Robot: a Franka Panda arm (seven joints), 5 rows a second.
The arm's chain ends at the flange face. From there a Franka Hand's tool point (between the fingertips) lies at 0.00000 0.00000 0.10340 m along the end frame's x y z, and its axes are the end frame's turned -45 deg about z.
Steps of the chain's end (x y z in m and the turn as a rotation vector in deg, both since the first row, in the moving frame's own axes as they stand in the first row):
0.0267, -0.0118, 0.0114, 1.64, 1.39, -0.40
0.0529, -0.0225, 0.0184, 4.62, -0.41, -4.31
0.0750, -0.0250, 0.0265, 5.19, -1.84, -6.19
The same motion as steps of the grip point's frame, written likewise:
0.0311, 0.0102, 0.0113, 0.18, 2.14, -0.40
0.0584, 0.0149, 0.0181, 3.56, 2.98, -4.31
0.0745, 0.0262, 0.0260, 4.97, 2.37, -6.19

